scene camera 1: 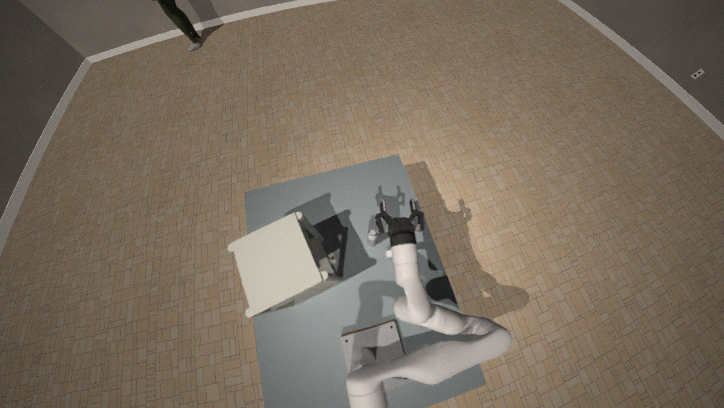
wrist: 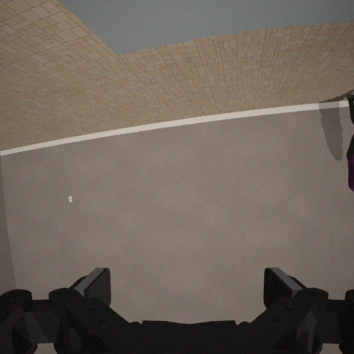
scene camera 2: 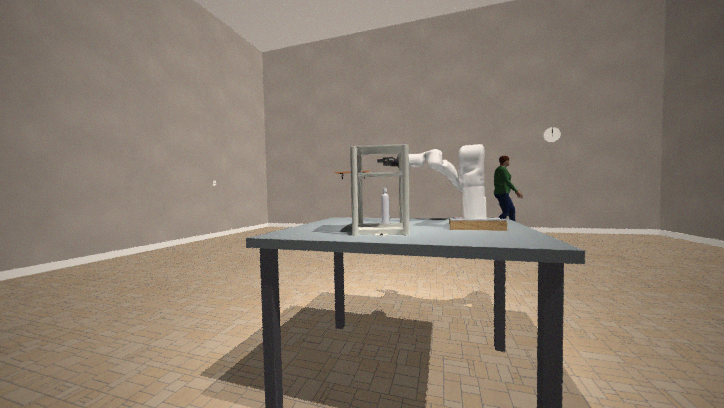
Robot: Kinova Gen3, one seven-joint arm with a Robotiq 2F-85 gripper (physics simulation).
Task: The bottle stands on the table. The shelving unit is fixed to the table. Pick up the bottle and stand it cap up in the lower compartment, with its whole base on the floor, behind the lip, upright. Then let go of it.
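Frame: origin at the arm's base, x back, y right, z up, level; centimetres.
Seen in the pictures: gripper, fingertip midpoint: (scene camera 1: 397, 200) (scene camera 2: 380, 162); arm's base at its link origin: (scene camera 1: 362, 360) (scene camera 2: 474, 218).
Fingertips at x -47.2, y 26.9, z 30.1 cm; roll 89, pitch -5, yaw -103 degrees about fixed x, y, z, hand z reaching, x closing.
Note:
Offsets run from my fingertips to a thing's top centre. "*": to the spot under its first point.
The white bottle @[dz -15.0, dx +4.1, dy -9.2 cm] (scene camera 1: 372, 236) (scene camera 2: 385, 206) stands upright, cap up, on the table (scene camera 1: 298, 349) (scene camera 2: 430, 248) (wrist: 225, 20), beside the open side of the shelving unit @[dz +1.1, dx +7.4, dy -40.6 cm] (scene camera 1: 276, 263) (scene camera 2: 354, 192). In the scene camera 2 view it shows through the unit's frame, below the middle shelf. The bottle does not show in the wrist view. My gripper (scene camera 1: 398, 204) (scene camera 2: 379, 160) (wrist: 186, 286) is open and empty. It points roughly level, away from the arm's base, above the height of the cap. In the scene camera 1 view the bottle is left of the gripper's body. The unit's top hides most of its inside there.
The arm's base plate (scene camera 1: 372, 342) sits on a wooden block (scene camera 2: 478, 224). A thin orange strip @[* dz -9.5, dx -1.2, dy -54.7 cm] (scene camera 2: 347, 172) shows at the unit's middle-shelf height in the scene camera 2 view. A person (scene camera 2: 503, 182) stands beyond the table. Another person shows partly (scene camera 1: 177, 20) (wrist: 351, 170) near a wall.

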